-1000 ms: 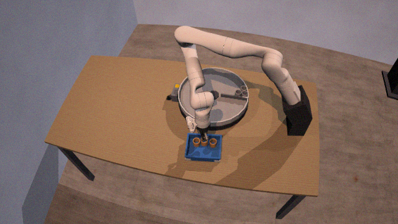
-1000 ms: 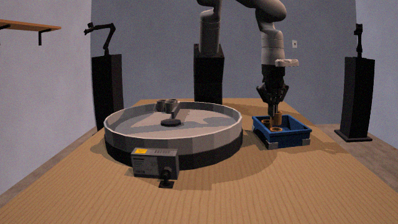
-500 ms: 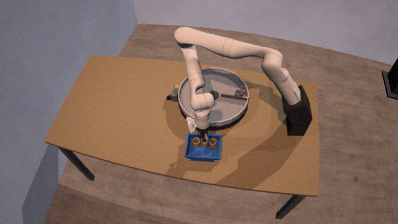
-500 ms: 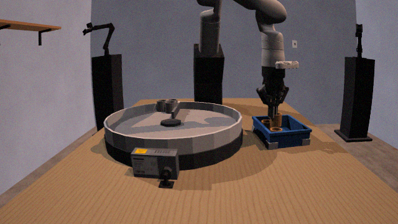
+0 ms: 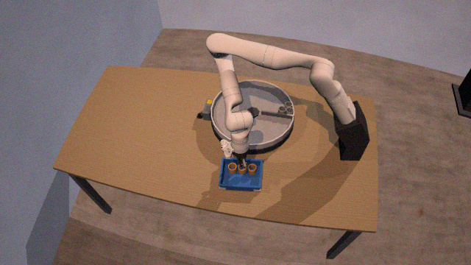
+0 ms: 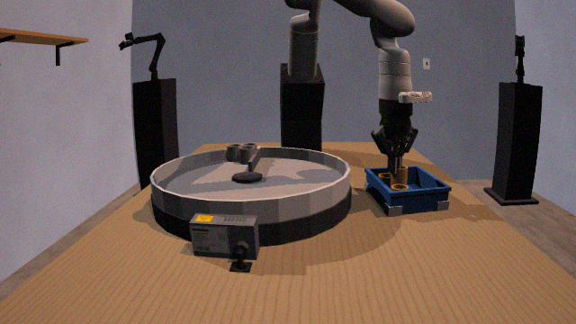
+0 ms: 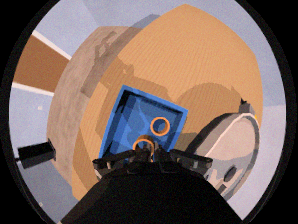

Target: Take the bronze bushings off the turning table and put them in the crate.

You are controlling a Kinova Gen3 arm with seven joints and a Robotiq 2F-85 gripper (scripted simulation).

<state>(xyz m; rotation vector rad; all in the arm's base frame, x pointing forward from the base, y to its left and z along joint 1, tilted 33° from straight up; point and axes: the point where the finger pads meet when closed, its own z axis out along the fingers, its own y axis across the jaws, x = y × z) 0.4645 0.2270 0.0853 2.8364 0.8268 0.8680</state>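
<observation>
My gripper is now 60 mm above the blue crate, 30 mm to the right of it and 10 mm past it.
</observation>
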